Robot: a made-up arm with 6 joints. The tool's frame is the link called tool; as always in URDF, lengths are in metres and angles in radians. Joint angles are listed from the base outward.
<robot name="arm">
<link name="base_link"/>
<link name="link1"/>
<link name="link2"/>
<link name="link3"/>
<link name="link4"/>
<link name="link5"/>
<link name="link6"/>
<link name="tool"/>
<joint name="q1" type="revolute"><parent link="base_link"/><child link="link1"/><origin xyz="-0.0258 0.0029 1.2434"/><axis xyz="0 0 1"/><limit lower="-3.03" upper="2.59"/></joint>
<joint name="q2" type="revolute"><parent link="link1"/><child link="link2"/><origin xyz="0.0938 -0.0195 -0.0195"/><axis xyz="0 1 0"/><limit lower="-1.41" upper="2.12"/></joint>
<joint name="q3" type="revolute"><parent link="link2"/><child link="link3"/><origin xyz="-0.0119 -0.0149 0.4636"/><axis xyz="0 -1 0"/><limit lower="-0.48" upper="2.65"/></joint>
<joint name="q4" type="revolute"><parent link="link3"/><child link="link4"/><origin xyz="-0.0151 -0.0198 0.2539"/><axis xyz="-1 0 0"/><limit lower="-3.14" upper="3.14"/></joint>
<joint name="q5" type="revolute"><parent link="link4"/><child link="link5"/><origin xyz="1.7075 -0.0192 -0.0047"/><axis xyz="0 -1 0"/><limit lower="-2.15" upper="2.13"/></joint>
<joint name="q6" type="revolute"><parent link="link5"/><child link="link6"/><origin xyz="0.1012 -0.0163 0.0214"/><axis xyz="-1 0 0"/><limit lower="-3.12" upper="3.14"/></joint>
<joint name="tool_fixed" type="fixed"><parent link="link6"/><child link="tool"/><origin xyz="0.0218 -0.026 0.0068" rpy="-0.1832 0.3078 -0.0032"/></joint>
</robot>
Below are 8 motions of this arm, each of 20 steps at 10 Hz.
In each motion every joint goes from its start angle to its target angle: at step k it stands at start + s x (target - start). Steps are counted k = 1, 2, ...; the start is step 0. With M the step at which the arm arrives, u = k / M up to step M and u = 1 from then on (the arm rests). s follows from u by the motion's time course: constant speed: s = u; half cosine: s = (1 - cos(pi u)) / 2; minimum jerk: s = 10 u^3 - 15 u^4 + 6 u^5.
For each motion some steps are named. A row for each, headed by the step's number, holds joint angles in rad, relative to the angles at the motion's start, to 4 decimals.
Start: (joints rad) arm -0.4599 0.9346 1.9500 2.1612 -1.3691 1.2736
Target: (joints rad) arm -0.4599 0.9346 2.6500 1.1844 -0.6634 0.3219
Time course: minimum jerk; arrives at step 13
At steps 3, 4, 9, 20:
3: 0.0000 0.0000 0.0590 -0.0823 0.0595 -0.0802
4: 0.0000 0.0000 0.1214 -0.1694 0.1224 -0.1650
9: 0.0000 0.0000 0.5786 -0.8074 0.5833 -0.7867
20: 0.0000 0.0000 0.7000 -0.9768 0.7057 -0.9517

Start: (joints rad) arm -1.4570 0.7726 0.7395 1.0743 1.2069 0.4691
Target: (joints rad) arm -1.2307 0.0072 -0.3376 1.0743 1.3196 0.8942
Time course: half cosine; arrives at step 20
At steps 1, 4, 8, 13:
1: 0.0014 -0.0047 -0.0066 0.0000 0.0007 0.0026
4: 0.0216 -0.0731 -0.1029 0.0000 0.0108 0.0406
8: 0.0782 -0.2644 -0.3721 0.0000 0.0389 0.1469
13: 0.1645 -0.5564 -0.7830 0.0000 0.0819 0.3090

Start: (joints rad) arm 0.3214 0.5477 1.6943 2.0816 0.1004 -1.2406
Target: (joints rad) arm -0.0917 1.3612 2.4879 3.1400 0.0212 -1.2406
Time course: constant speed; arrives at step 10
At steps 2, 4, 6, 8, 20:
2: -0.0826 0.1627 0.1587 0.2117 -0.0158 0.0000
4: -0.1652 0.3254 0.3174 0.4234 -0.0317 0.0000
6: -0.2479 0.4881 0.4762 0.6350 -0.0475 0.0000
8: -0.3305 0.6508 0.6349 0.8467 -0.0634 0.0000
20: -0.4131 0.8135 0.7936 1.0584 -0.0792 0.0000

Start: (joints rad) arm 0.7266 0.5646 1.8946 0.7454 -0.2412 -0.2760
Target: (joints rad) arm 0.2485 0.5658 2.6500 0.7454 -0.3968 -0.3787
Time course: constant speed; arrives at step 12
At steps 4, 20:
4: -0.1594 0.0004 0.2518 0.0000 -0.0519 -0.0342
20: -0.4781 0.0012 0.7554 0.0000 -0.1556 -0.1027

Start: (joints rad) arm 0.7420 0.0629 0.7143 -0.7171 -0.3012 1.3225
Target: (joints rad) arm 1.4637 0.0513 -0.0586 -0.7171 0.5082 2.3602
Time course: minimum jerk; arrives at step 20
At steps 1, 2, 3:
1: 0.0008 0.0000 -0.0009 0.0000 0.0009 0.0012
2: 0.0062 -0.0001 -0.0066 0.0000 0.0069 0.0089
3: 0.0192 -0.0003 -0.0206 0.0000 0.0215 0.0276

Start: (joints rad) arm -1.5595 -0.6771 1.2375 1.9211 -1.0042 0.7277
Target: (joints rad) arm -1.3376 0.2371 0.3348 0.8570 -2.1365 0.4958
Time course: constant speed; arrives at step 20
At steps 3, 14, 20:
3: 0.0333 0.1371 -0.1354 -0.1596 -0.1698 -0.0348
14: 0.1553 0.6399 -0.6319 -0.7449 -0.7926 -0.1623
20: 0.2219 0.9142 -0.9027 -1.0641 -1.1323 -0.2319

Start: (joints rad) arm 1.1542 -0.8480 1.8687 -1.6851 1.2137 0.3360
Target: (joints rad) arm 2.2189 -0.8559 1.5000 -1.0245 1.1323 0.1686
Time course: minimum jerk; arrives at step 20
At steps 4, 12, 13, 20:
4: 0.0617 -0.0005 -0.0214 0.0383 -0.0047 -0.0097
12: 0.7267 -0.0054 -0.2517 0.4509 -0.0556 -0.1143
13: 0.8143 -0.0060 -0.2820 0.5052 -0.0623 -0.1280
20: 1.0647 -0.0079 -0.3687 0.6606 -0.0814 -0.1674

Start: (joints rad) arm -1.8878 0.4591 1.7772 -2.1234 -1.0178 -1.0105
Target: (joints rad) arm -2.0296 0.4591 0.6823 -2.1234 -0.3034 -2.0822
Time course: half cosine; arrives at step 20
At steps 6, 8, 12, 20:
6: -0.0292 0.0000 -0.2257 0.0000 0.1472 -0.2209
8: -0.0490 0.0000 -0.3783 0.0000 0.2468 -0.3703
12: -0.0928 0.0000 -0.7166 0.0000 0.4676 -0.7014
20: -0.1418 0.0000 -1.0949 0.0000 0.7144 -1.0717

